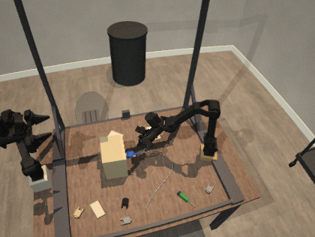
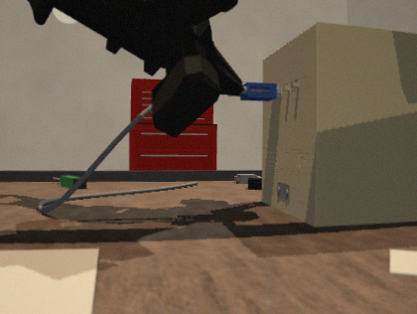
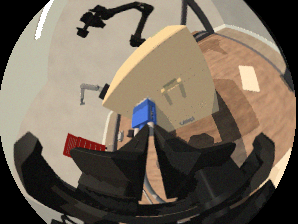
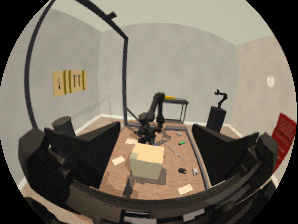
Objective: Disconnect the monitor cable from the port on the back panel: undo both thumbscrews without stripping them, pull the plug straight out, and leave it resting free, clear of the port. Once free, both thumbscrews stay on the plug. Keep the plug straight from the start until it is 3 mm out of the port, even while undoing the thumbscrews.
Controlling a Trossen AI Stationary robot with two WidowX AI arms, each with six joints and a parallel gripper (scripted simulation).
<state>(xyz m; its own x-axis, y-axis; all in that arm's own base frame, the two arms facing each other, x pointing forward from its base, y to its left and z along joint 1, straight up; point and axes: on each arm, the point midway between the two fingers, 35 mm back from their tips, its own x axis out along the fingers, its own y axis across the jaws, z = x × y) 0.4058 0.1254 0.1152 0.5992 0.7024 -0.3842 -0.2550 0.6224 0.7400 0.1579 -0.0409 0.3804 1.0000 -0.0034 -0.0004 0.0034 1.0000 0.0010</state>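
Right now my left hand is 40 mm to the left of the blue plug, 30 mm short of it and 10 mm above it. Round my left hand: back panel: 80 mm to the right, 50 mm below; then beige box: 140 mm to the right, 50 mm below.
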